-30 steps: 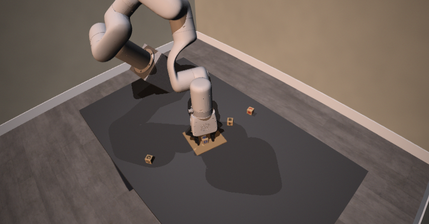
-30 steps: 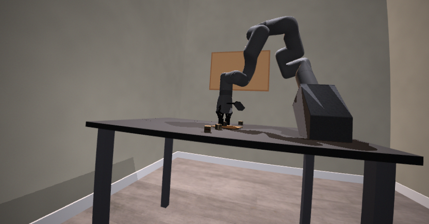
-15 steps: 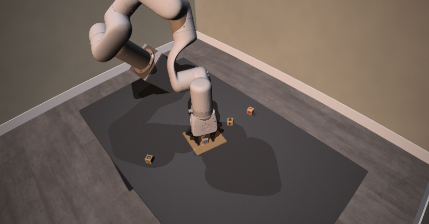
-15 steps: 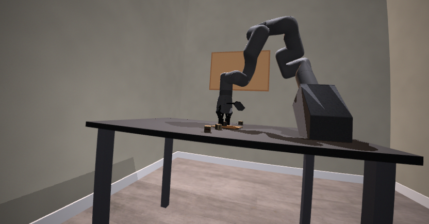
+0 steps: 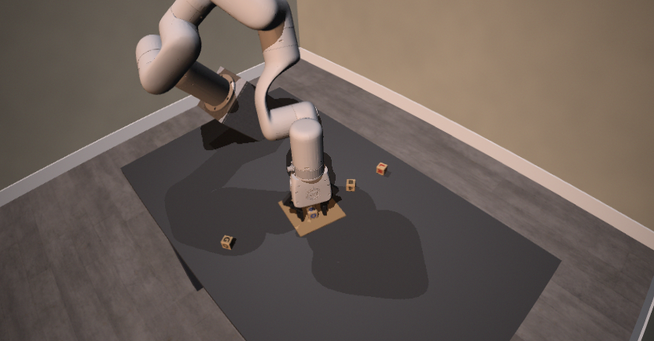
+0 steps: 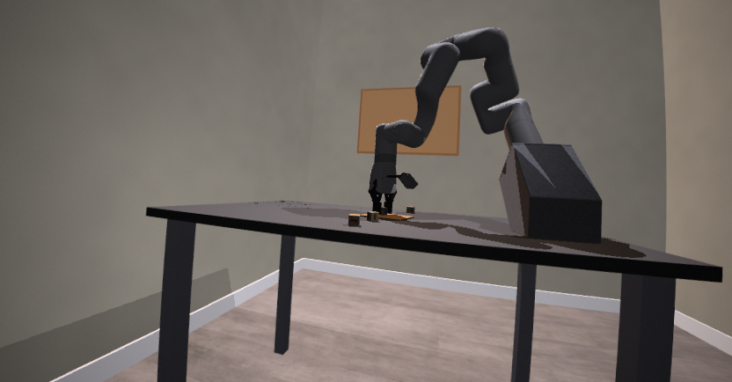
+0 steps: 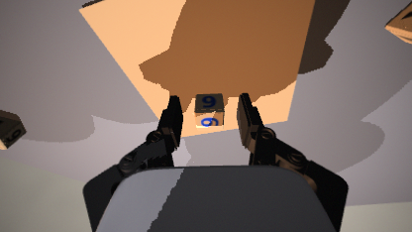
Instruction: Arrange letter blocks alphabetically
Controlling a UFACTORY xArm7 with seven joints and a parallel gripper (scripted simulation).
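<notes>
Now: hand 2 cm past the tan mat, 1 cm to the right of it and 2 cm above it.
</notes>
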